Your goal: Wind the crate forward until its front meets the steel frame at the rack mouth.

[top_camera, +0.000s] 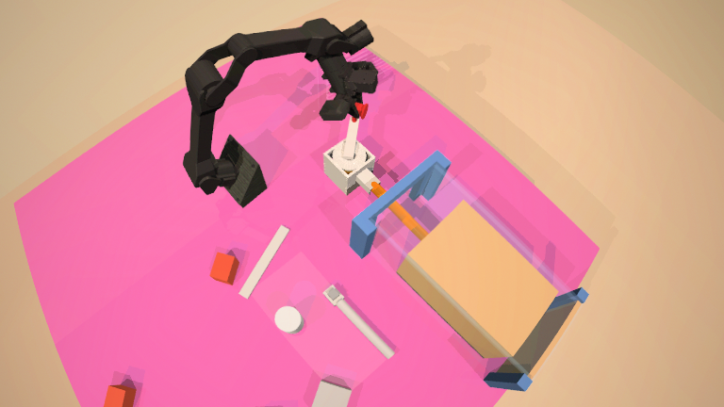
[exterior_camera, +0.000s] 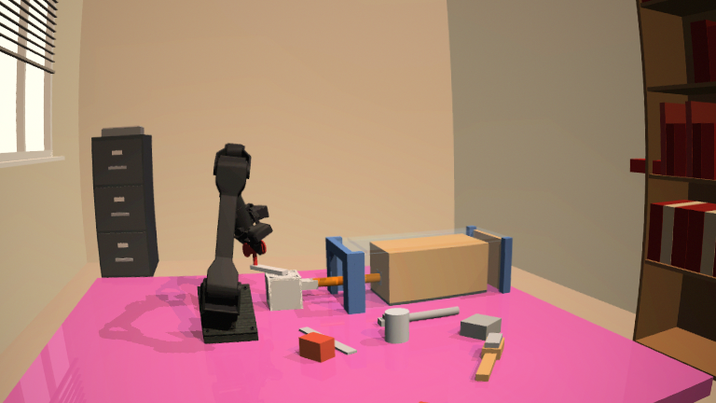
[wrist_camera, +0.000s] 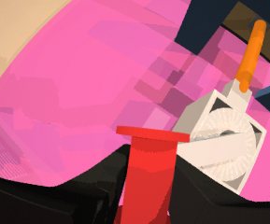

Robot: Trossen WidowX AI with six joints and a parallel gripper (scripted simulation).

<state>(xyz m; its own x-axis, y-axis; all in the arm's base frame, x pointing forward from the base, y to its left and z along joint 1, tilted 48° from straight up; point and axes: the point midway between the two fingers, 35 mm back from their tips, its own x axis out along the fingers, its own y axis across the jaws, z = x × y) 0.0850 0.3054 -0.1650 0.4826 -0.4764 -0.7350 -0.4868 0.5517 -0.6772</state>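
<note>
My gripper tip is now 10 mm short of the winch handle, 30 mm to the left of it and 30 mm above it. The rest, counted from my gripper tip: blue steel frame (220 mm ahead, 70 mm to the right, 30 mm below); winch (40 mm ahead, 90 mm to the right, 100 mm below); red knob (10 mm behind, 10 mm to the right).
</note>
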